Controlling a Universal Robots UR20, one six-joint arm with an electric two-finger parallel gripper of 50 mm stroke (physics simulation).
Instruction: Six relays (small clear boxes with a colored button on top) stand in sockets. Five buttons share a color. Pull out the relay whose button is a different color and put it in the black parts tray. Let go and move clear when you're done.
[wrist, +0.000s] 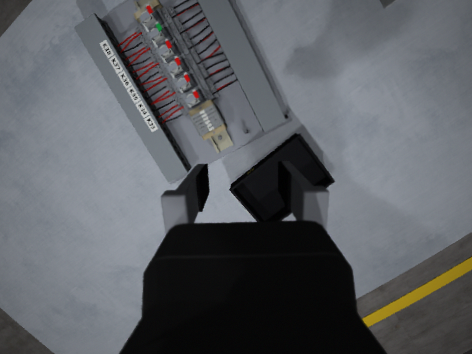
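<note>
Several relays stand in a slanting row of sockets at the upper left of the wrist view. One relay has a green button and is second from the top of the row. The others have red buttons, among them the top relay and the bottom relay. The black parts tray lies past the lower end of the panel, partly hidden by the right finger; no relay shows in its visible part. My gripper is open, with nothing between its fingers, and appears above the table and the tray's left part.
Grey wiring ducts run along both sides of the row, with red and black wires between. A beige terminal block stands at the row's lower end. A yellow floor line runs beyond the table edge at the lower right.
</note>
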